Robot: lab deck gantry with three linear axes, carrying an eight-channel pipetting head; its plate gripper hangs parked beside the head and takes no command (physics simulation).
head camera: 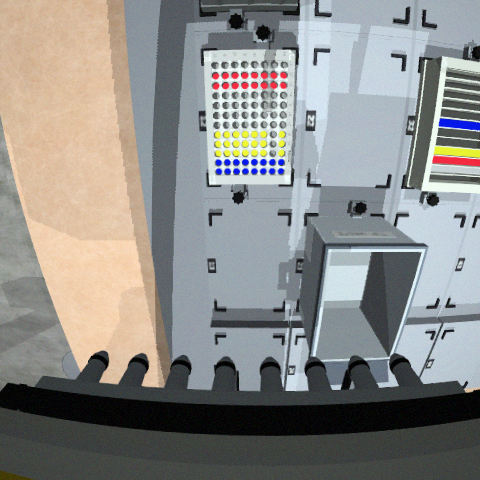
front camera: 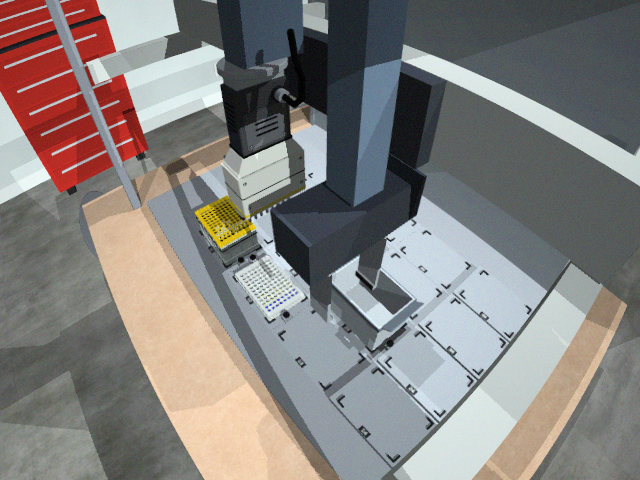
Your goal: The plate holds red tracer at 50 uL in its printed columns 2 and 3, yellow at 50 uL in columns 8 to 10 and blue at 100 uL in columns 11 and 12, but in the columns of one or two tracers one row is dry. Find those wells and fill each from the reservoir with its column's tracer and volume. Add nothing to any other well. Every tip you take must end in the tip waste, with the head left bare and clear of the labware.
A back wall (front camera: 574,65): 65 cm from the lens.
